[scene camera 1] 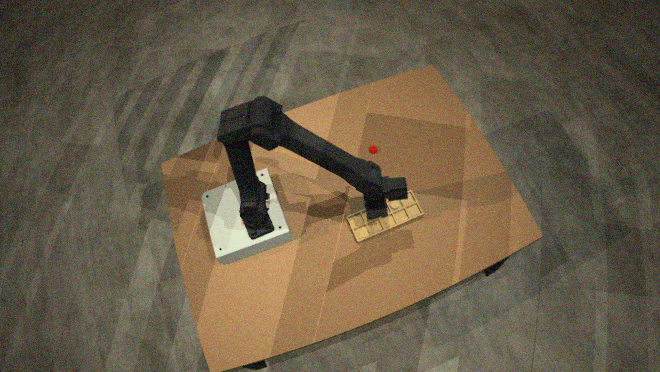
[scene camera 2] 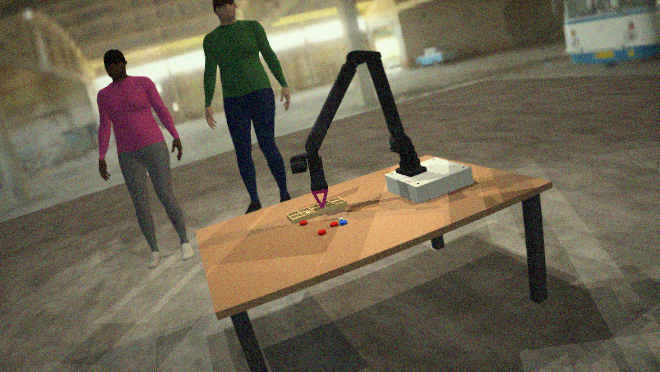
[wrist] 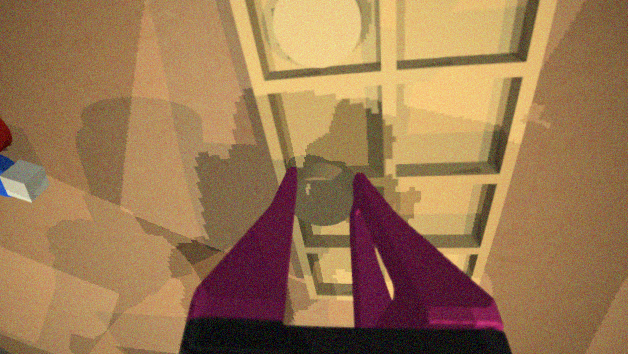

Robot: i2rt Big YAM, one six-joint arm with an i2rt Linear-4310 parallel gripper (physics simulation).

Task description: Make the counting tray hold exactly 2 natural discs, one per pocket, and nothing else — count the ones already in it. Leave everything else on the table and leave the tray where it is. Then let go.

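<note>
The tan counting tray [scene camera 1: 361,231] [scene camera 2: 337,210] [wrist: 390,77] has two rows of pockets. One natural disc [scene camera 1: 395,204] [wrist: 317,30] lies in a pocket at the top left of the wrist view. My gripper [scene camera 2: 322,206] [wrist: 324,180] is shut on another natural disc [wrist: 325,200], which looks dark in shadow. It is over the tray's left row in the wrist view, near the divider between two pockets; its exact height is unclear. The arm hides the fingertips and part of the tray in scene camera 1.
Red discs [scene camera 2: 303,223] [scene camera 2: 321,232] [scene camera 2: 334,224] lie on the table beside the tray; one red disc [scene camera 1: 373,149] shows in scene camera 1. A blue disc [scene camera 2: 343,223] and a small pale cube [wrist: 25,180] lie close together there. The arm's white base block [scene camera 1: 235,220] [scene camera 2: 435,185] stands on the table.
</note>
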